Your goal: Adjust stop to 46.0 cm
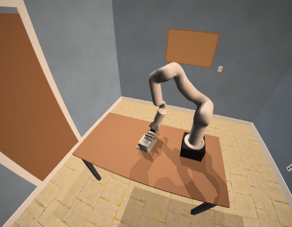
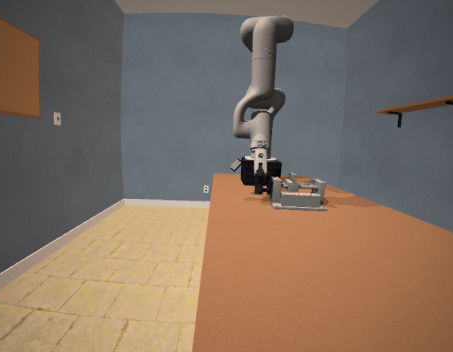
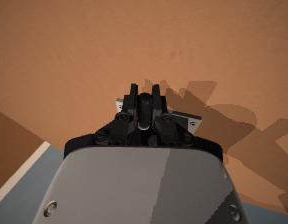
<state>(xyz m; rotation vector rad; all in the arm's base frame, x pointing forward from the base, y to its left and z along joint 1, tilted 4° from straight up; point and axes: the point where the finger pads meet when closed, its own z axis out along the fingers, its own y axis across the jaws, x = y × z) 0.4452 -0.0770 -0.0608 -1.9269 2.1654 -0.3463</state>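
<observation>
Right now my hand is 2 cm to the right of the black handwheel. From my hand the other things lie so: dark round handwheel handle: 1 cm to the left.
</observation>
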